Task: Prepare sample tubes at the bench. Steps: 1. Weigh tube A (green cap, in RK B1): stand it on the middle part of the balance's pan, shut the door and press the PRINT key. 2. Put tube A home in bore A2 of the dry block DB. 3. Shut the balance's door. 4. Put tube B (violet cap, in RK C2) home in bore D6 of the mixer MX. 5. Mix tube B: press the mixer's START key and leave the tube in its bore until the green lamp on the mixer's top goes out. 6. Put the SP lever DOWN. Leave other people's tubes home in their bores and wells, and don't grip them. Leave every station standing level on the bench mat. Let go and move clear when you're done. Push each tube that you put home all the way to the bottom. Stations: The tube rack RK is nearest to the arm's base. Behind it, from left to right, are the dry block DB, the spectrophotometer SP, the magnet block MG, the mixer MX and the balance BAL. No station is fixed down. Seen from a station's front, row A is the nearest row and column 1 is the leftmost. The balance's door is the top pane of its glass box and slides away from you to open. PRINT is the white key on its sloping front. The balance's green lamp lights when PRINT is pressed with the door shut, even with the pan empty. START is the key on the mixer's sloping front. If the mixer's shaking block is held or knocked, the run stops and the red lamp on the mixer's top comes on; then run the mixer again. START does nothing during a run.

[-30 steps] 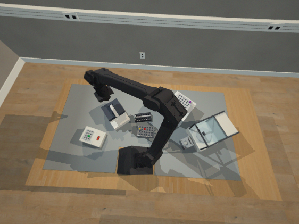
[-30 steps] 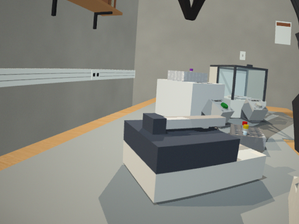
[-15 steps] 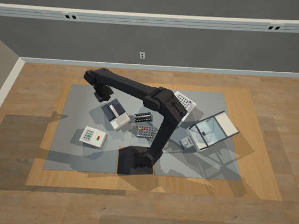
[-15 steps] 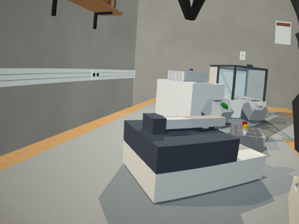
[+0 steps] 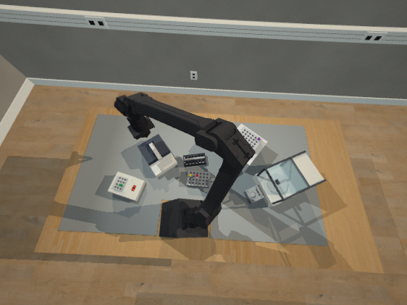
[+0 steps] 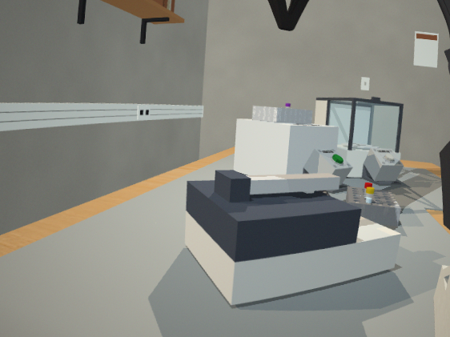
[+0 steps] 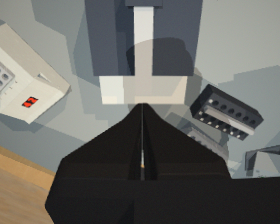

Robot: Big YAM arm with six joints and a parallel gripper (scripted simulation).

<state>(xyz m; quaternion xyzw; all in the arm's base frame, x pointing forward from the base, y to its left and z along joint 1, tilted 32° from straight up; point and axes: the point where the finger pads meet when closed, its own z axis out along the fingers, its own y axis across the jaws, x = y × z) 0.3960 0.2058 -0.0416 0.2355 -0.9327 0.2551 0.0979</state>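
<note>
Right now my hand is 20 mm past the SP lever, 10 mm to the left of it and 160 mm above it. Round my hand: dry block (190 mm behind, 150 mm to the left, 220 mm below); then rack RK (180 mm behind, 240 mm to the right, 240 mm below); then magnet block (70 mm behind, 230 mm to the right, 230 mm below).
</note>
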